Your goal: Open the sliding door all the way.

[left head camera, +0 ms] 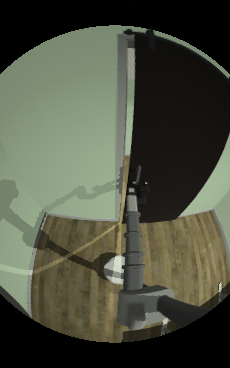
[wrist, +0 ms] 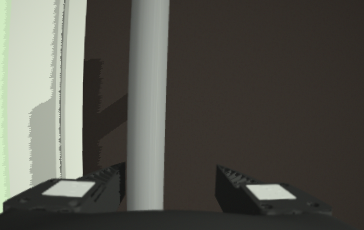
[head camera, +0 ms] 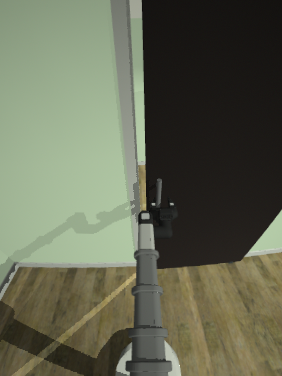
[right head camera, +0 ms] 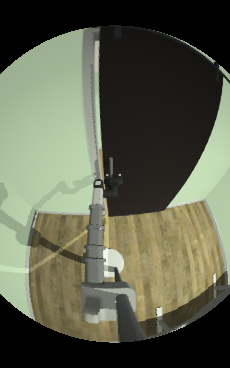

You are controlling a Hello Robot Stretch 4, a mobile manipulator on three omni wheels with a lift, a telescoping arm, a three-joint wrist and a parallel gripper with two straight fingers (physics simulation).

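The dark sliding door stands slightly open, with a narrow gap at its left edge. Its upright grey bar handle is near that edge. My gripper is open at the handle. In the wrist view the bar runs up between the two spread fingers, close beside the left finger and well apart from the right one. The bar's lower part is hidden behind the gripper body.
A grey door frame borders the gap on the left, beside a green wall. Pale wall and wood floor show through the gap. My extended arm reaches over the wood floor.
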